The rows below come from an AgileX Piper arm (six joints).
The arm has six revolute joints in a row. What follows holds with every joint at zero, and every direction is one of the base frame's. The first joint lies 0.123 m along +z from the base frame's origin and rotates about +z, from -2.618 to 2.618 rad. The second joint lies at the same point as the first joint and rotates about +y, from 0 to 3.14 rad. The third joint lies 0.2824 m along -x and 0.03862 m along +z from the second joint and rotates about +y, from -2.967 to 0 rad. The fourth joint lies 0.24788 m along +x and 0.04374 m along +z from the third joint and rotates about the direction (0.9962, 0, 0.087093), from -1.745 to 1.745 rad. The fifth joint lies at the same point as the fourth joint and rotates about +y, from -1.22 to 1.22 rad. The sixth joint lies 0.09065 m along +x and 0.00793 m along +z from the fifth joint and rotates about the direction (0.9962, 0, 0.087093), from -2.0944 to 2.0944 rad. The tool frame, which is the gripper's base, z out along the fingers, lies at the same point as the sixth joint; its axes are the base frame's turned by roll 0, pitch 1.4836 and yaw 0 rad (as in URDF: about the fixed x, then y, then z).
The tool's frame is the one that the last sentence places.
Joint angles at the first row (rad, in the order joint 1, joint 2, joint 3, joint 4, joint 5, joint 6):
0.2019 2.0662 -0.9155 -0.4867 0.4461 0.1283
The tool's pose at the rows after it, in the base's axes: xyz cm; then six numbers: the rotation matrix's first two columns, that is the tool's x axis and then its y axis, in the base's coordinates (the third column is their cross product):
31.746 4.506 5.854 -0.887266 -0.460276 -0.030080 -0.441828 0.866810 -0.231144
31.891 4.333 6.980 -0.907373 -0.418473 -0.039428 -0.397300 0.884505 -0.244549
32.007 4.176 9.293 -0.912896 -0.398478 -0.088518 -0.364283 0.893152 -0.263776
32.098 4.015 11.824 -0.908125 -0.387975 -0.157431 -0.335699 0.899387 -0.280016
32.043 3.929 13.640 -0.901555 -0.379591 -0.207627 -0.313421 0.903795 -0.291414
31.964 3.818 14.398 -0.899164 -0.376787 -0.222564 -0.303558 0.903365 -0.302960
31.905 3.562 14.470 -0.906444 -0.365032 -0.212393 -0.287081 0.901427 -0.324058
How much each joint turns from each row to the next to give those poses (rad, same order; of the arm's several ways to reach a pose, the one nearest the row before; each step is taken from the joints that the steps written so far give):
0.0000 -0.0022 -0.0122 0.0002 0.0304 0.0278
-0.0020 -0.0308 -0.0089 0.0028 0.0393 0.0341
-0.0023 -0.0719 0.0000 -0.0020 0.0258 0.0149
-0.0040 -0.0785 0.0000 -0.0033 0.0092 0.0064
-0.0007 -0.0563 0.0000 -0.0058 0.0065 0.0101
0.0000 -0.0232 0.0000 -0.0135 0.0098 0.0117
-0.0001 -0.0010 0.0000 -0.0372 0.0209 0.0404

